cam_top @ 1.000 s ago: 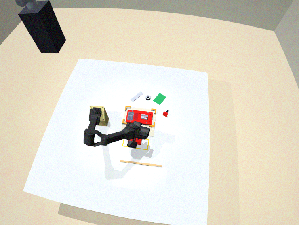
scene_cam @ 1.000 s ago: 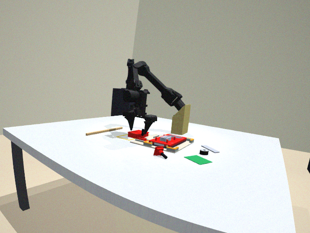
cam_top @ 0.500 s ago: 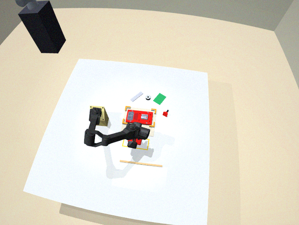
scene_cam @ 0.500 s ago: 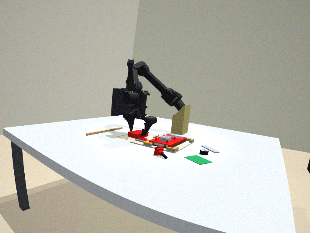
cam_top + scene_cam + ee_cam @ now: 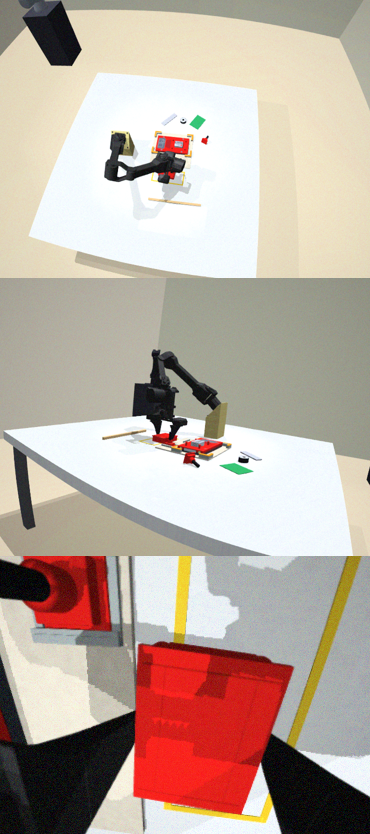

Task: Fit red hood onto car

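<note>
The grey engine block lies 190 mm to the left of my gripper tip, 40 mm ahead of it and 10 mm above it. The rest, counted from my gripper tip: red hood: right at my gripper tip; jig: 170 mm to the left, 10 mm ahead; wooden stick: 170 mm to the right, 60 mm ahead, 10 mm below.
</note>
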